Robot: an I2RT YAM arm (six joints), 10 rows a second.
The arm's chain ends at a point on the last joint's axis. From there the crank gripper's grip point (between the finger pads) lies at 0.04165 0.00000 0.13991 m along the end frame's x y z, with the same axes.
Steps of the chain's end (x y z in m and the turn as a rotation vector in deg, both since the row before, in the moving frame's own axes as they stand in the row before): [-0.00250 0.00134 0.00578 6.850 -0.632 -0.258]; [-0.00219 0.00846 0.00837 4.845 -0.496 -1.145]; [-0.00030 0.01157 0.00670 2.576 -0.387 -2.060]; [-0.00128 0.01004 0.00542 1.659 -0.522 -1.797]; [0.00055 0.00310 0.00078 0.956 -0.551 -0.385]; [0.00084 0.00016 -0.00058 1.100 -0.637 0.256]
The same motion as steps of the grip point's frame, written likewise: [-0.00408 -0.01556 0.00522 6.850 -0.632 -0.258]; [-0.00353 -0.00419 0.00819 4.845 -0.496 -1.145]; [-0.00139 0.00380 0.00680 2.576 -0.387 -2.060]; [-0.00264 0.00470 0.00572 1.659 -0.522 -1.797]; [-0.00081 0.00049 0.00115 0.956 -0.551 -0.385]; [-0.00071 -0.00235 -0.00015 1.100 -0.637 0.256]
